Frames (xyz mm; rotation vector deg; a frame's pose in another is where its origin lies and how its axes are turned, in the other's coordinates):
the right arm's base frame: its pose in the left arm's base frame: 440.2 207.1 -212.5 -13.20 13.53 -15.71
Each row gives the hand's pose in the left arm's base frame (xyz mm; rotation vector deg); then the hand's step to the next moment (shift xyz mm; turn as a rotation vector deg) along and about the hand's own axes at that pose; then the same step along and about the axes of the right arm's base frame.
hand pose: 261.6 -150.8 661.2 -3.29 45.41 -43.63
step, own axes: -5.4 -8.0 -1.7 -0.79 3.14 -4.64
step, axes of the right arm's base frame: -8.1 -5.1 1.9 -1.83 4.23 -3.29
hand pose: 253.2 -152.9 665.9 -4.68 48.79 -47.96
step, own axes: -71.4 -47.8 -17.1 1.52 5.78 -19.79
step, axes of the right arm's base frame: -79.5 -10.5 35.2 -7.99 9.36 -16.61
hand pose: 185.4 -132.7 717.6 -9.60 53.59 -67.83
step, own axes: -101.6 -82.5 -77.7 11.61 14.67 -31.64
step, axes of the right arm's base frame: -145.1 31.6 33.1 -5.42 12.91 -33.99
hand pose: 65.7 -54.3 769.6 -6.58 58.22 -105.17
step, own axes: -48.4 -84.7 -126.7 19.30 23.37 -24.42
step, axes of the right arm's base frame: -127.3 96.4 -7.9 4.29 4.37 -38.44
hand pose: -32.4 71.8 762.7 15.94 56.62 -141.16
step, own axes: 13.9 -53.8 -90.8 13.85 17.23 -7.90
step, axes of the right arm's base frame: -54.4 87.1 -28.1 3.89 -5.06 -22.59
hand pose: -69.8 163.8 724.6 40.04 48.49 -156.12
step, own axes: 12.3 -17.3 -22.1 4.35 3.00 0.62
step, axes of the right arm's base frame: -12.3 26.2 -10.1 -1.33 -2.76 -4.35
